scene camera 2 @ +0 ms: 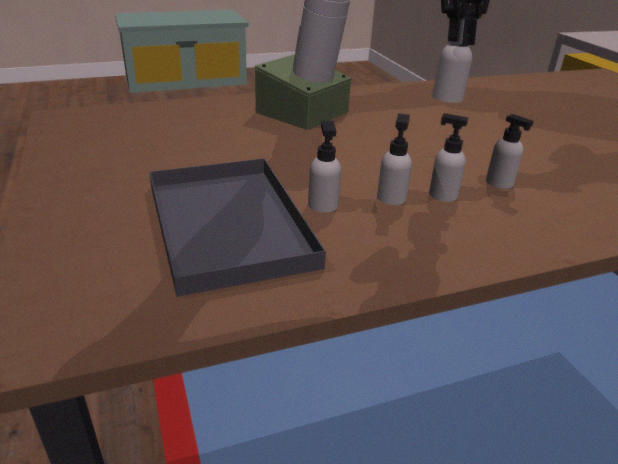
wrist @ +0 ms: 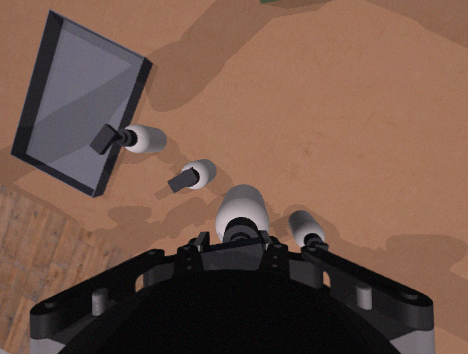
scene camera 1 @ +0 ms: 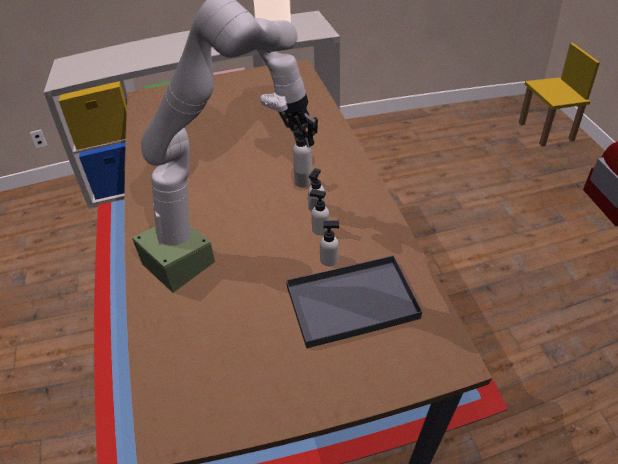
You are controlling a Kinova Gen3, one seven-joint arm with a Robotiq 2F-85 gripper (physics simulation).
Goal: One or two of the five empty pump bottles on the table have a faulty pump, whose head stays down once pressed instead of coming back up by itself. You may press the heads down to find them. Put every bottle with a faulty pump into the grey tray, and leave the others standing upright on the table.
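Pixels of known places: gripper, fingertip midpoint: point(scene camera 2: 461, 45) point(wrist: 233, 242) point(scene camera 1: 305, 143); arm's base at its link origin: point(scene camera 2: 313, 73) point(scene camera 1: 173, 234).
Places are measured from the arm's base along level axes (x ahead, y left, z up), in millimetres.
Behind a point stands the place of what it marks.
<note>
My gripper point(scene camera 1: 304, 142) {x 409, y 48, z 154 mm} point(scene camera 2: 462, 39) {x 409, y 48, z 154 mm} point(wrist: 233, 242) {x 409, y 48, z 154 mm} is shut on the top of a white pump bottle point(scene camera 1: 302, 159) {x 391, y 26, z 119 mm} point(scene camera 2: 452, 75) {x 418, y 33, z 112 mm} point(wrist: 242, 205) {x 379, y 43, z 145 mm}, holding it nearly upright above the table; the fingers hide its head. In the scene camera 2 view, four bottles stand upright in a row: one point(scene camera 2: 324, 185) {x 413, y -178, z -43 mm} nearest the tray, a second point(scene camera 2: 394, 177) {x 433, y -61, z -41 mm}, a third point(scene camera 2: 448, 172) {x 455, y 30, z -38 mm} and a fourth point(scene camera 2: 505, 162) {x 453, y 158, z -42 mm}. The fourth's head sits low near its collar; the other three show longer stems. In the scene camera 1 view the fourth is mostly hidden behind the held bottle. The grey tray point(scene camera 1: 350, 300) {x 388, y -321, z -90 mm} point(scene camera 2: 215, 215) {x 363, y -341, z -90 mm} point(wrist: 82, 95) {x 360, y -341, z -90 mm} is empty.
The arm's green base block point(scene camera 1: 175, 260) {x -12, y -105, z 9 mm} point(scene camera 2: 302, 95) {x 77, y -61, z -19 mm} sits on the wooden table point(scene camera 1: 215, 360) {x 14, y -368, z -92 mm} point(scene camera 2: 90, 250) {x 386, y -529, z -92 mm}. A shelf unit point(scene camera 1: 120, 57) stands behind the table's far end. The row of bottles lies between the held bottle and the tray.
</note>
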